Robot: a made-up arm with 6 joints. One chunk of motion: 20 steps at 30 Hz.
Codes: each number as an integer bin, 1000 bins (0 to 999) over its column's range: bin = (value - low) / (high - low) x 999, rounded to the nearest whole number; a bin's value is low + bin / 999 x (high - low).
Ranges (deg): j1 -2..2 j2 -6..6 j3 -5..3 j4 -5..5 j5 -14..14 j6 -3..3
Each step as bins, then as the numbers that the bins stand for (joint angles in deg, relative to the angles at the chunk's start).
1 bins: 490 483 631 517 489 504
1 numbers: -0.04 -0.20 0.05 0.18 -0.29 0.03
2 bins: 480 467 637 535 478 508
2 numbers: -0.08 -0.39 0.10 0.36 -0.60 0.05
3 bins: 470 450 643 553 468 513
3 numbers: -0.12 -0.59 0.15 0.54 -0.88 0.08
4 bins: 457 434 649 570 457 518
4 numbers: -0.17 -0.79 0.20 0.71 -1.19 0.11
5 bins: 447 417 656 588 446 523
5 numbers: -0.21 -0.99 0.25 0.89 -1.50 0.14
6 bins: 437 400 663 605 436 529
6 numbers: -0.25 -1.20 0.31 1.06 -1.78 0.18
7 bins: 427 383 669 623 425 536
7 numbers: -0.29 -1.40 0.36 1.24 -2.09 0.22
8 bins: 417 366 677 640 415 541
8 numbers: -0.33 -1.60 0.42 1.41 -2.37 0.25
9 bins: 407 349 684 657 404 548
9 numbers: -0.37 -1.81 0.48 1.58 -2.68 0.29
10 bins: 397 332 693 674 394 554
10 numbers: -0.41 -2.01 0.55 1.75 -2.96 0.33
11 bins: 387 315 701 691 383 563
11 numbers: -0.45 -2.22 0.61 1.92 -3.27 0.38
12 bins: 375 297 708 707 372 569
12 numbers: -0.50 -2.43 0.67 2.08 -3.57 0.42
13 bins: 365 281 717 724 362 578
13 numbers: -0.54 -2.62 0.74 2.25 -3.85 0.47
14 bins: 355 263 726 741 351 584
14 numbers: -0.58 -2.84 0.81 2.42 -4.16 0.51
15 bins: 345 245 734 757 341 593
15 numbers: -0.62 -3.06 0.88 2.58 -4.44 0.56
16 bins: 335 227 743 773 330 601
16 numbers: -0.66 -3.27 0.95 2.74 -4.75 0.61
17 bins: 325 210 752 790 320 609
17 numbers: -0.70 -3.48 1.02 2.91 -5.03 0.66
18 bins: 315 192 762 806 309 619
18 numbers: -0.74 -3.69 1.10 3.07 -5.34 0.72
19 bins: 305 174 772 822 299 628
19 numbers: -0.78 -3.91 1.18 3.23 -5.62 0.77
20 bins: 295 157 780 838 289 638
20 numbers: -0.82 -4.11 1.25 3.39 -5.90 0.83
